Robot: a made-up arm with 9 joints. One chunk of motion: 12 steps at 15 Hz.
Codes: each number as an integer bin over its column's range. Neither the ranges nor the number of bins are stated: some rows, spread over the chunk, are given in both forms.
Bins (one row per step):
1: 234 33 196 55 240 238 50 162 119
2: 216 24 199 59 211 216 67 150 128
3: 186 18 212 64 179 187 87 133 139
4: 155 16 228 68 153 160 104 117 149
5: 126 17 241 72 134 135 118 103 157
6: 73 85 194 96 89 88 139 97 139
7: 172 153 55 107 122 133 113 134 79
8: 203 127 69 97 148 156 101 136 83
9: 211 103 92 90 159 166 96 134 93
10: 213 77 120 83 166 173 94 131 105
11: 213 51 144 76 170 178 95 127 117
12: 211 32 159 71 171 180 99 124 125
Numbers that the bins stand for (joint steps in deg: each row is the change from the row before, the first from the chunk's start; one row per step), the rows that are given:
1: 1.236 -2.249 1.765 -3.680 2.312 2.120 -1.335 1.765 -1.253
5: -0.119 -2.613 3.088 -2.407 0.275 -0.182 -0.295 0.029 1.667
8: 0.847 -0.111 -1.971 -0.535 0.544 0.287 -0.555 1.000 -4.020
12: 0.948 -2.272 0.676 -2.482 0.986 0.824 -0.586 0.647 -0.792
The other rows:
2: 1.011 -2.454 1.853 -3.381 1.755 1.628 -1.075 1.412 -0.562
3: 0.634 -2.591 2.235 -3.006 1.140 0.980 -0.769 0.912 0.284
4: 0.245 -2.636 2.706 -2.707 0.640 0.376 -0.509 0.441 1.053
6: -0.784 -1.067 1.706 -0.609 -0.590 -1.233 0.026 -0.147 0.284
7: 0.458 0.480 -2.382 0.215 0.044 -0.227 -0.372 0.941 -4.328
9: 0.948 -0.657 -1.294 -1.059 0.755 0.511 -0.632 0.941 -3.252
10: 0.973 -1.249 -0.471 -1.583 0.890 0.667 -0.662 0.853 -2.329
11: 0.973 -1.840 0.235 -2.107 0.967 0.779 -0.647 0.735 -1.407

